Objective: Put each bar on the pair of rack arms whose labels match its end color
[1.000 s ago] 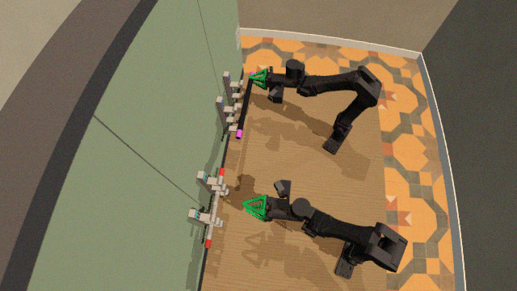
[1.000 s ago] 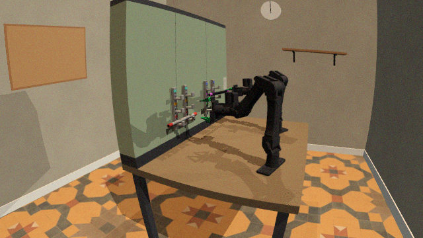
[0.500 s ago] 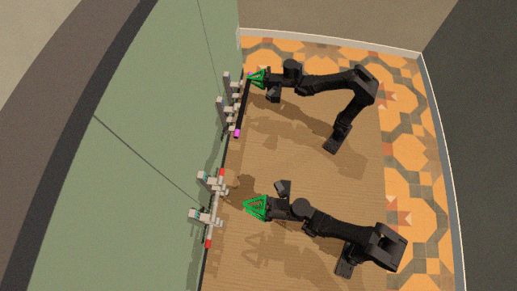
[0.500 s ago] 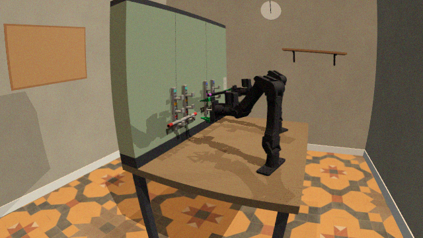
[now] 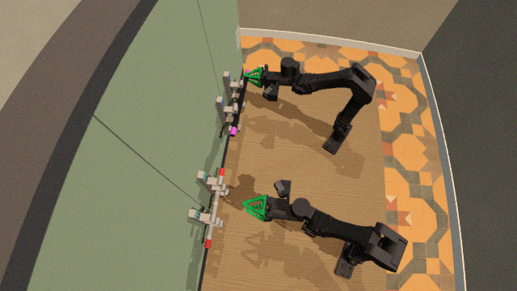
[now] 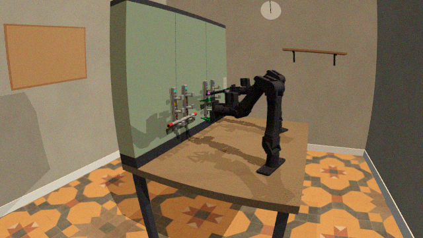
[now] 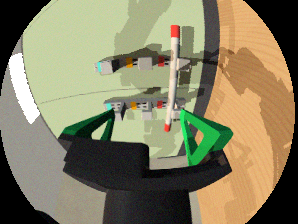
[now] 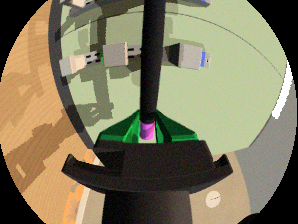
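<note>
My right hand is 130 mm to the right of the bar, 20 mm short of it and 10 mm below it. The rest, counted from my right hand: green wall panel: 340 mm to the left, 170 mm ahead, 160 mm above.
</note>
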